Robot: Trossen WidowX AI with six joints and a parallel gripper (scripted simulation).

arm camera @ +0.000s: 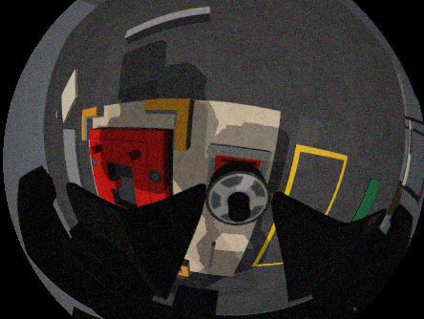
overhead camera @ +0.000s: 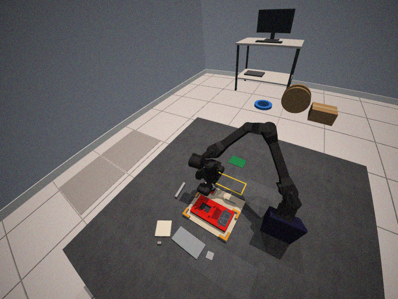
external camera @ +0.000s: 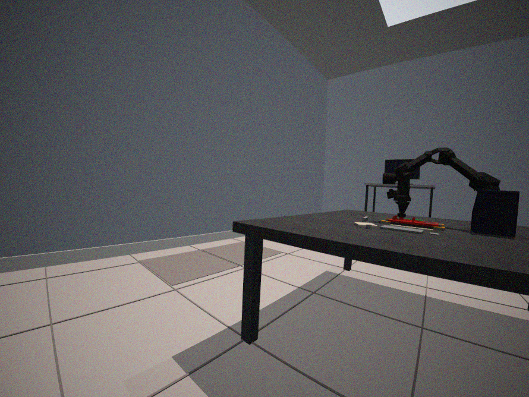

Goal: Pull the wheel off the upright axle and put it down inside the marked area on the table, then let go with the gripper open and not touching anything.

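The wheel lies right at my gripper tip. The rest, counted from my gripper tip: grey bar: 15 cm ahead, 10 cm to the left, 3 cm below; upright axle: right at my gripper tip; green patch: 27 cm to the right, 4 cm below, 2 cm behind.
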